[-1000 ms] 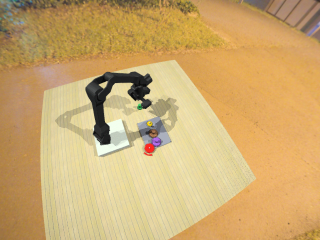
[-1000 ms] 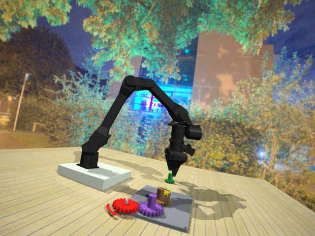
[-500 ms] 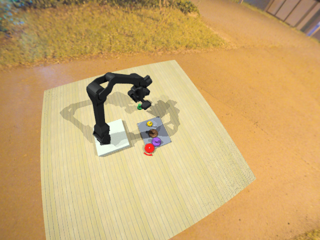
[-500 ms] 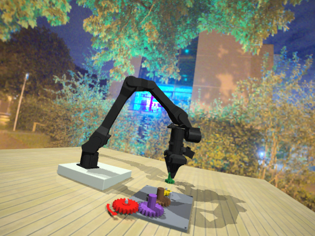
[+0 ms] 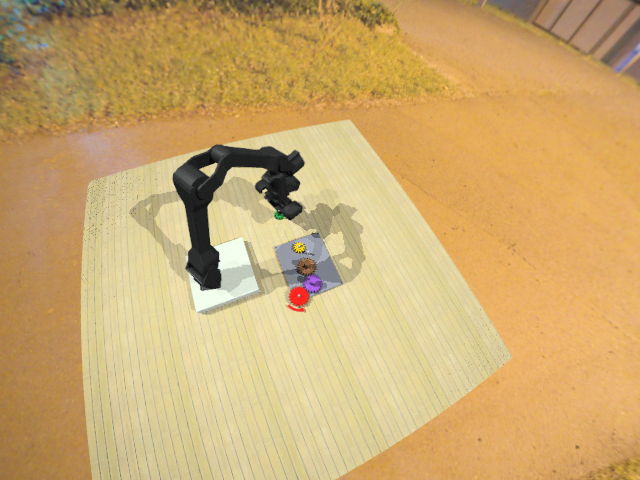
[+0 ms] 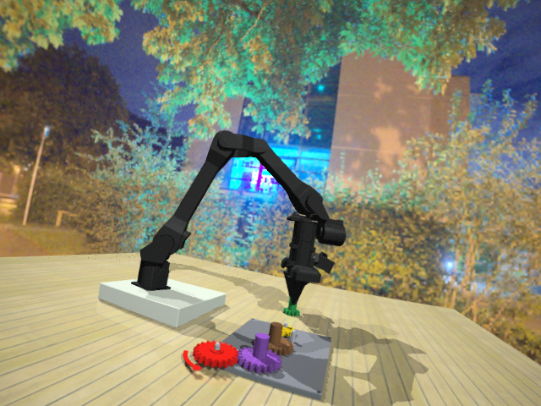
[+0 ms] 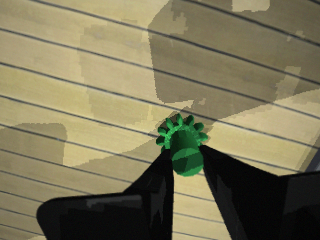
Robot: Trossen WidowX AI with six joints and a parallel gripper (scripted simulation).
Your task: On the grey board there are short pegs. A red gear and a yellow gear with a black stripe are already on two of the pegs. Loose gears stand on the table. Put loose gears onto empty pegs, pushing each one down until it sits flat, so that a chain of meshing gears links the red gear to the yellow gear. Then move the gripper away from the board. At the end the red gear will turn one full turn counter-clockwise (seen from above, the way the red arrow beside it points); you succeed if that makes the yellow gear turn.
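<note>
Now: the yellow gear 50 mm ahead of my gripper tip, 150 mm to the right of it and 10 mm below it. Also, from my gripper tip: purple gear: 70 mm ahead, 290 mm to the right; then green gear: 10 mm below; then brown gear: 60 mm ahead, 230 mm to the right.
</note>
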